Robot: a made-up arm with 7 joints. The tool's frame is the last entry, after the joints.
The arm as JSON. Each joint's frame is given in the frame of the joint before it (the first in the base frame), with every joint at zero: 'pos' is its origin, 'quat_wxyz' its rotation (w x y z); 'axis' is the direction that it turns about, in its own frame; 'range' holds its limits. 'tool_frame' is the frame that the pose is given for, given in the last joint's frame.
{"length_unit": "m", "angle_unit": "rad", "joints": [
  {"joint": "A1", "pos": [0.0, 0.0, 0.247], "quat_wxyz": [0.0, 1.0, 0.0, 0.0], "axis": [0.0, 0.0, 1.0], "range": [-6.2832, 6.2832]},
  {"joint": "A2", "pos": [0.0, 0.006, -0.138], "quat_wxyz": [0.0, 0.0, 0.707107, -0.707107], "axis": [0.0, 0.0, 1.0], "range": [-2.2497, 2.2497]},
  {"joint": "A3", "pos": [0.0, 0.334, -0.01], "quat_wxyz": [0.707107, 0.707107, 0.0, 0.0], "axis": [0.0, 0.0, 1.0], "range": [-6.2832, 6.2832]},
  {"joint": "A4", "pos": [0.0, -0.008, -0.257], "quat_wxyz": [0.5, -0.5, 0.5, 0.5], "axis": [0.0, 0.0, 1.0], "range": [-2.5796, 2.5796]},
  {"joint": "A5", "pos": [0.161, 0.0, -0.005], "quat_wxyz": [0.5, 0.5, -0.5, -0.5], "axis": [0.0, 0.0, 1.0], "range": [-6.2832, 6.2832]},
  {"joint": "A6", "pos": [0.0, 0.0, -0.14], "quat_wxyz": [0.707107, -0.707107, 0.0, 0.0], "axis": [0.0, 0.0, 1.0], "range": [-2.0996, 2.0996]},
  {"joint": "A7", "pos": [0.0, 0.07, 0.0], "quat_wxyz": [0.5, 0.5, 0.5, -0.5], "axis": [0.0, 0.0, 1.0], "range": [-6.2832, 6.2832]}
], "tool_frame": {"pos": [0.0, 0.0, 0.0], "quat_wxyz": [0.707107, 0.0, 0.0, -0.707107]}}
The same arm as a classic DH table. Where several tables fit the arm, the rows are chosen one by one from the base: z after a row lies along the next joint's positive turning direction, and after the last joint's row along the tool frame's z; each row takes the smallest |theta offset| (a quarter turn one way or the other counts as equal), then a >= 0, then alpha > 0; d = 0 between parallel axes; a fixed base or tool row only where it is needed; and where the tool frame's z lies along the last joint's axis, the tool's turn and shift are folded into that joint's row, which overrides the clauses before.
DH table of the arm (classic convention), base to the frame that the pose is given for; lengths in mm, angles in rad. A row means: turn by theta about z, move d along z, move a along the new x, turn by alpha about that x. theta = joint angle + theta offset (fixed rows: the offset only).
base (fixed): d 0; theta0 0; a 0; alpha 3.1416
A1: d -385; theta0 0; a 0; alpha 1.5708
A2: d -16; theta0 0; a 0; alpha -1.5708
A3: d -591; theta0 0; a 0; alpha 1.5708
A4: d -13; theta0 0; a 0; alpha -1.5708
A5: d -301; theta0 0; a 0; alpha 1.5708
A6: d 0; theta0 0; a 0; alpha -1.5708
A7: d -70; theta0 0; a 0; alpha 0
Joint limits (rad, base to tool): -6.2832..6.2832 -2.2497..2.2497 -6.2832..6.2832 -2.5796..2.5796 -6.2832..6.2832 -2.0996..2.0996 -6.2832..6.2832

